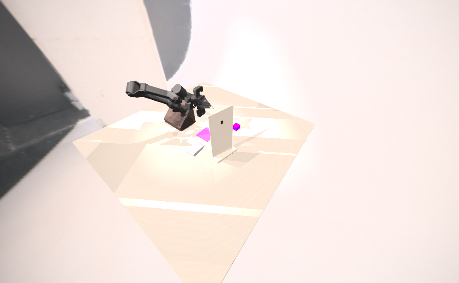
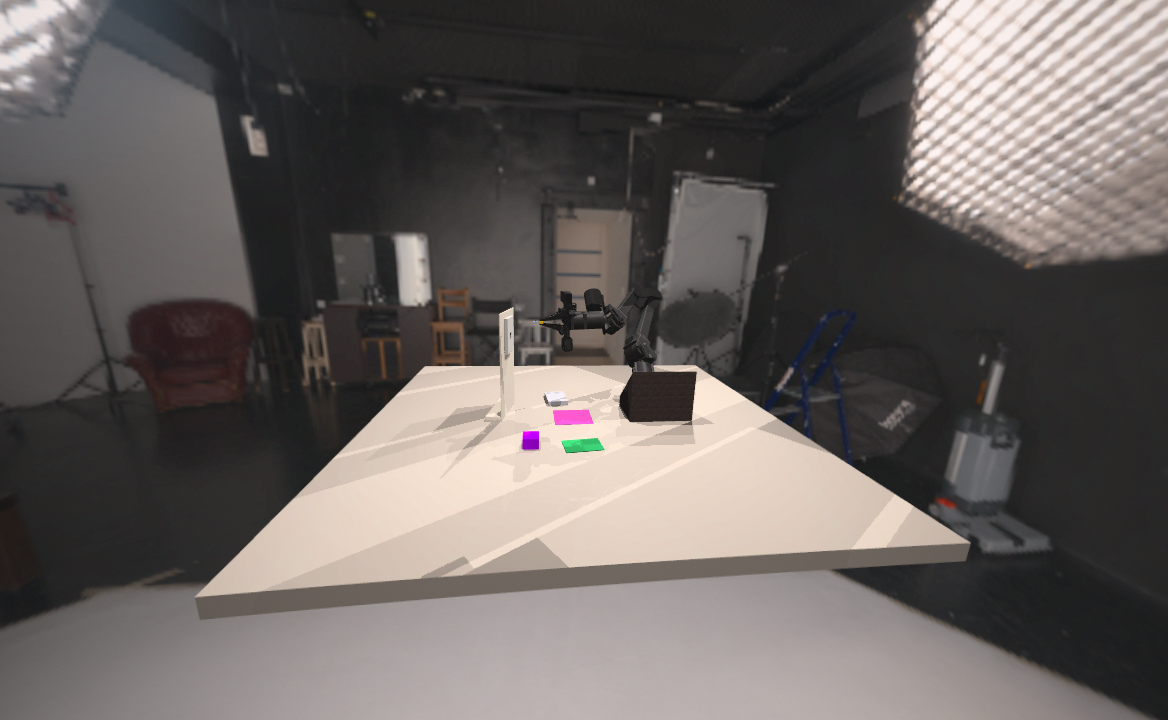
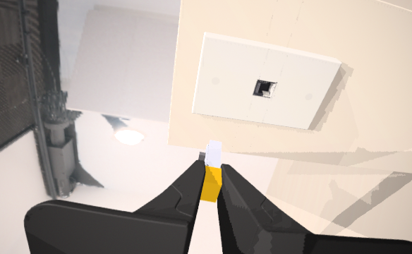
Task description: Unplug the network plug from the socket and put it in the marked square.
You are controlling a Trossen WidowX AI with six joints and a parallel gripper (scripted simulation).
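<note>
The magenta marked square is 300 mm below my gripper tip, 110 mm behind it and 30 mm to the left of it. From my gripper tip the other things lie so: green patch 300 mm below, 230 mm to the left, 140 mm behind; network plug right at my gripper tip; upright panel 150 mm below, 110 mm ahead, 10 mm to the right.
</note>
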